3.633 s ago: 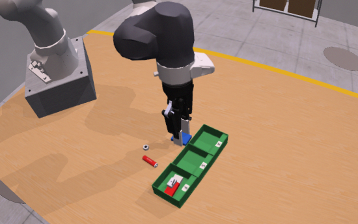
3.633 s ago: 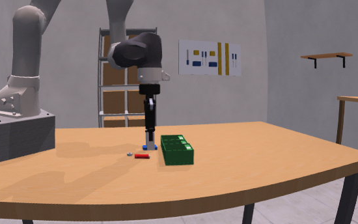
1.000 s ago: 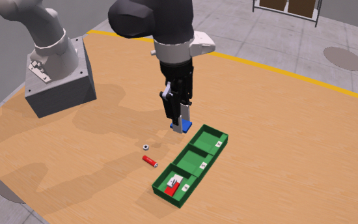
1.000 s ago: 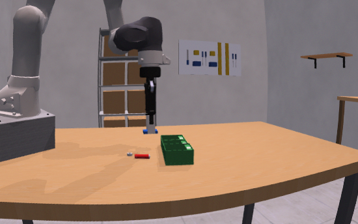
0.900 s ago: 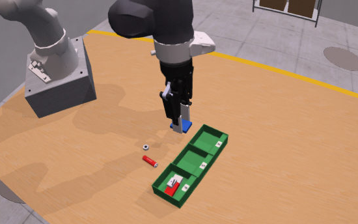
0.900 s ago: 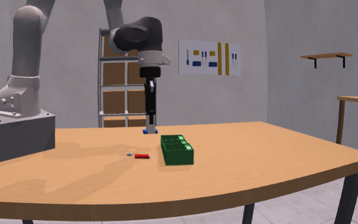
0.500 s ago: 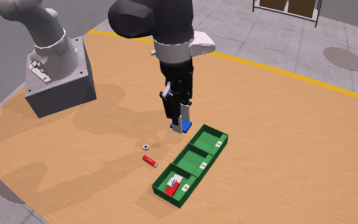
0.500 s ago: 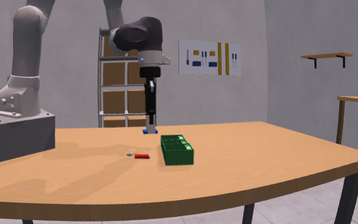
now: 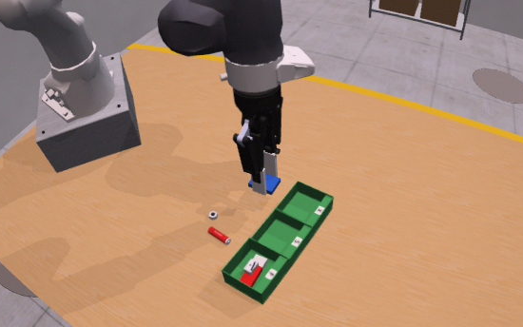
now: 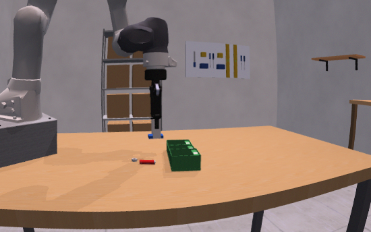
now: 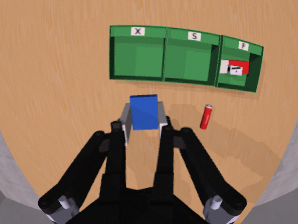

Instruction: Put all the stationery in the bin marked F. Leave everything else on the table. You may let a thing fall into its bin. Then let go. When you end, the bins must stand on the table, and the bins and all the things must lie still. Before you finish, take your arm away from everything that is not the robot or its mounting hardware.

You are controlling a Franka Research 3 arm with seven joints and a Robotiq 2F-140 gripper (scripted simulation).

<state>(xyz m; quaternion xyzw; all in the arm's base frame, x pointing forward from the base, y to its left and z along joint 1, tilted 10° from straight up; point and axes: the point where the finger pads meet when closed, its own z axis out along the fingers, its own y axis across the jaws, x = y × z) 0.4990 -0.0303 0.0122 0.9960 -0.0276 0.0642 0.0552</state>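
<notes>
Right now the flat blue block is 30 mm below my hand. Also, from my hand: red cylinder: 110 mm to the right, 90 mm below, 50 mm behind; then metal nut: 90 mm below, 90 mm behind, 70 mm to the right; then green three-compartment bin: 80 mm to the right, 70 mm below, 70 mm ahead.
</notes>
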